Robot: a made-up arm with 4 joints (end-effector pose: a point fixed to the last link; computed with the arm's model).
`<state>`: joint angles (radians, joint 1 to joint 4).
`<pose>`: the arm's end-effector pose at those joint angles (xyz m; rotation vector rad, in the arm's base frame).
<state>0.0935 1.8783 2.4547 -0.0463</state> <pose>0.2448 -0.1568 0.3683 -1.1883 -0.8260 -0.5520</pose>
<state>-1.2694 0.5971 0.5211 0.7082</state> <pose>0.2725 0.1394 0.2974 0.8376 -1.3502 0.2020</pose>
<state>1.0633 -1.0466 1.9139 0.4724</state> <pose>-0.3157 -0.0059 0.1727 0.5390 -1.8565 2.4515</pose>
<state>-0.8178 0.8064 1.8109 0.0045</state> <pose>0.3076 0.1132 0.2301 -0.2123 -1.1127 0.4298</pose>
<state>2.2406 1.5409 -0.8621 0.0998</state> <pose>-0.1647 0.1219 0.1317 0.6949 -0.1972 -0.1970</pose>
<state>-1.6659 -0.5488 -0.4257 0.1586</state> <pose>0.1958 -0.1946 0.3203 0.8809 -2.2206 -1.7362</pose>
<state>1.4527 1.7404 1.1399 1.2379</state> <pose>-0.2123 0.0065 0.5321 -0.0571 -2.8635 -0.3893</pose>
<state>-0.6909 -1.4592 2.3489 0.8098</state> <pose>-0.0432 -0.0724 0.4385 1.6931 -0.2775 1.4699</pose>
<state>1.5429 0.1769 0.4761 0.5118</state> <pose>-0.3349 0.0726 0.1018 -0.2528 1.5120 -1.0770</pose>
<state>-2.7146 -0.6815 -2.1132 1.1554</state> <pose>0.0636 -0.0968 0.1920 -0.4176 -2.8097 -1.0773</pose>
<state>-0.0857 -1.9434 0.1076 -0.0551</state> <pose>0.0943 -0.3284 0.4151 -2.4189 0.3524 0.9338</pose>
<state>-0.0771 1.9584 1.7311 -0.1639</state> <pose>0.3092 -0.1136 0.4142 -1.5651 -1.3221 -0.0770</pose>
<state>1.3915 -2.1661 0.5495 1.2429</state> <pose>-0.2382 -0.3496 0.2754 -0.9273 -0.9497 -2.2798</pose>
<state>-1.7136 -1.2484 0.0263 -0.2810</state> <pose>0.2134 -0.2976 0.2114 0.6690 -1.5138 -2.3907</pose>
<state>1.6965 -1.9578 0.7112 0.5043</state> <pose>-0.2848 -0.3273 0.1520 -1.2133 -0.3277 -2.2392</pose>
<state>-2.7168 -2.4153 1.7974 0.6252</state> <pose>0.1189 -0.3094 0.0291 2.5097 -0.6554 -1.7495</pose>
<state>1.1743 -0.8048 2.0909 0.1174</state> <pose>-0.2947 0.0580 0.1774 -0.1791 2.2308 -1.9766</pose>
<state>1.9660 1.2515 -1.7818 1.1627</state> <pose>-0.0927 0.0766 0.2059 1.0535 -0.1901 -0.8027</pose>
